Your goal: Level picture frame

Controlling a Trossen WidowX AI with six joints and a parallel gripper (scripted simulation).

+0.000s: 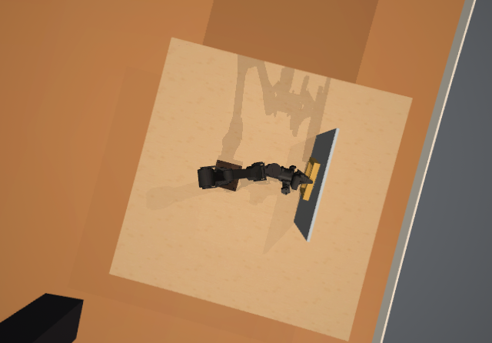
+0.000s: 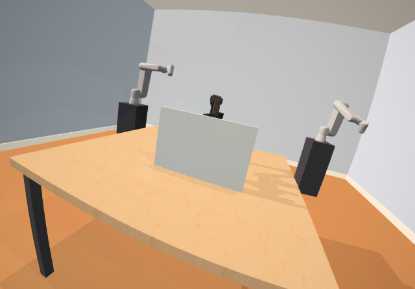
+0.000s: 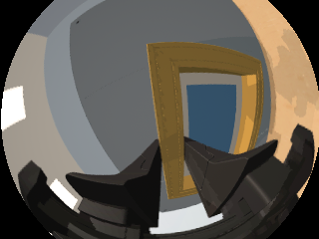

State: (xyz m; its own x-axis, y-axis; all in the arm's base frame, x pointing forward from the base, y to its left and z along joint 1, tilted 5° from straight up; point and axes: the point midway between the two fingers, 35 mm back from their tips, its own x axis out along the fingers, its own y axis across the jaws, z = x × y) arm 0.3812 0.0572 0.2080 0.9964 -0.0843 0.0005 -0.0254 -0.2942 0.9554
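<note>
My gripper tip is now 50 mm above the picture frame and 10 mm to the right of it. The rest, counted from my gripper tip: grey wall panel (70 mm below, 10 mm ahead).
</note>
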